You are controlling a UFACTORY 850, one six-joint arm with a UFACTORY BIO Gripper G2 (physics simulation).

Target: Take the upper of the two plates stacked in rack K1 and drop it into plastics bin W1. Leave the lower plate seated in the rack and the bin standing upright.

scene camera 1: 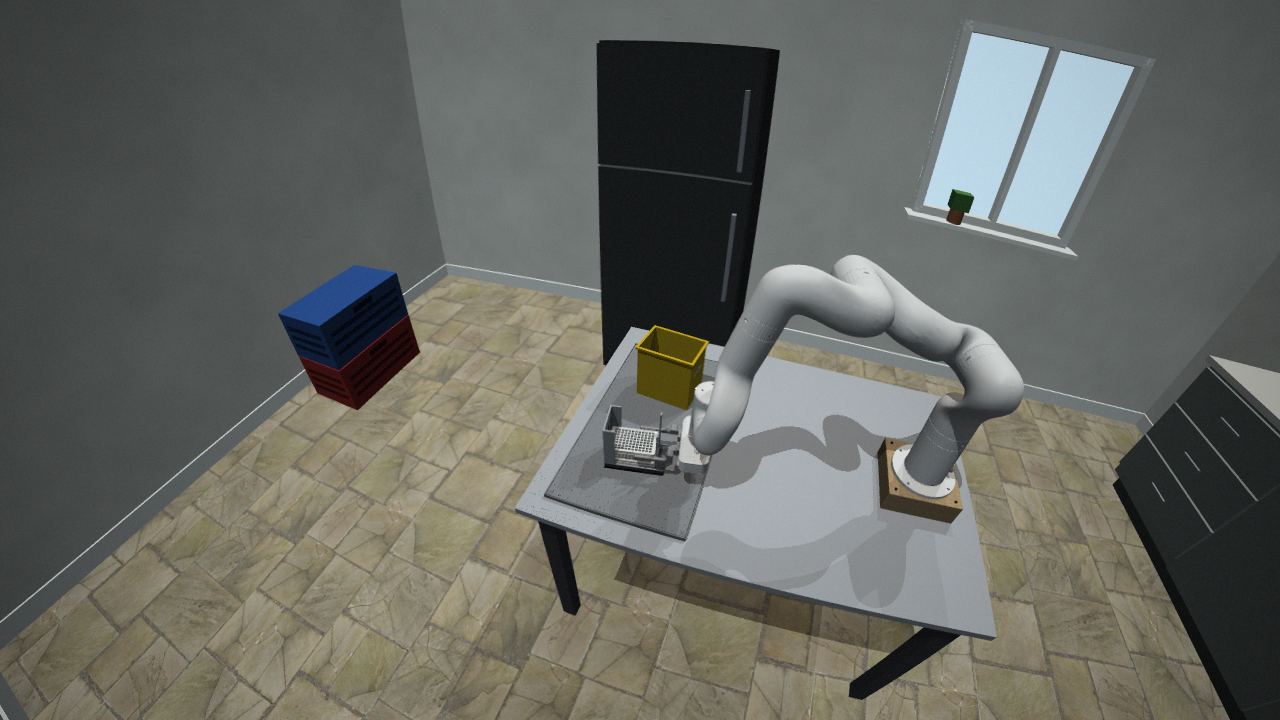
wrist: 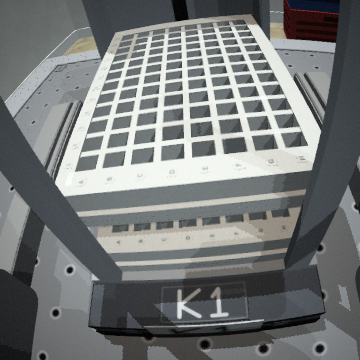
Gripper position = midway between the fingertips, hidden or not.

In view: the gripper (scene camera 1: pixel 637 442) and a yellow plastics bin W1 (scene camera 1: pixel 670 364).
The gripper shows as well in the wrist view (wrist: pixel 187 97). The wrist view does not show the yellow plastics bin W1: it is out of frame.
